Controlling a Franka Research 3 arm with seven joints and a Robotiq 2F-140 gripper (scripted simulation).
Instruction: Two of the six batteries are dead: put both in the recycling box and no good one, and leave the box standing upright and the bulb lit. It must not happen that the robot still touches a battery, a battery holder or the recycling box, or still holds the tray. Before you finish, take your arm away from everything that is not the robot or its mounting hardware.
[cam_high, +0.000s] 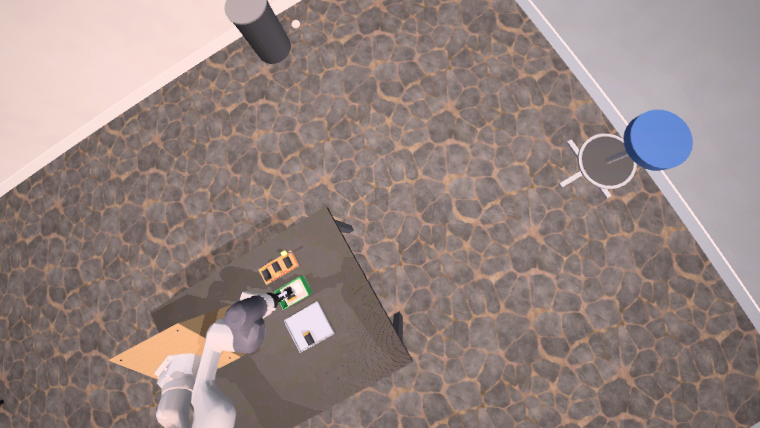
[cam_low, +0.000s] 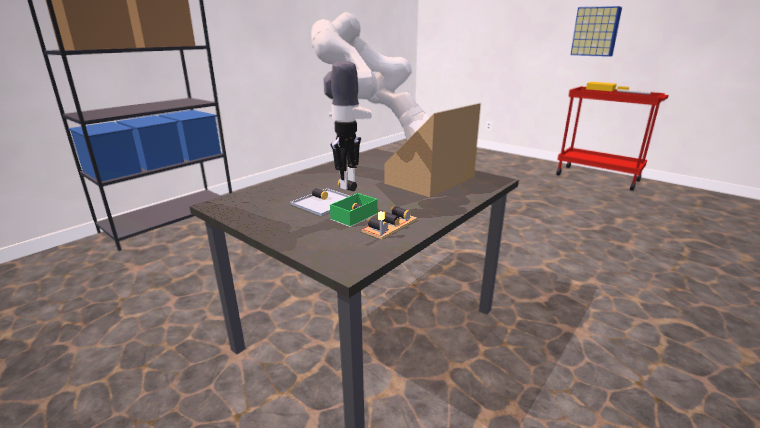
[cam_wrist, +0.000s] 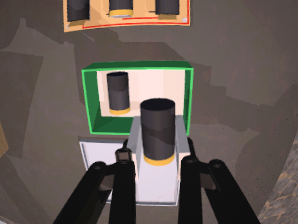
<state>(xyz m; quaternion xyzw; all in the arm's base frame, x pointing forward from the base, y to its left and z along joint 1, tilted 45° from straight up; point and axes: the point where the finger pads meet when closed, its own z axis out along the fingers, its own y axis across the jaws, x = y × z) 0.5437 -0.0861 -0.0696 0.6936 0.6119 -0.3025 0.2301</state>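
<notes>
Right now my hand is 140 mm above the green recycling box and 30 mm past it. Also, from my hand: white tray: 180 mm to the right, 150 mm below, 70 mm behind; then bulb: 180 mm to the left, 80 mm below, 60 mm ahead.
</notes>
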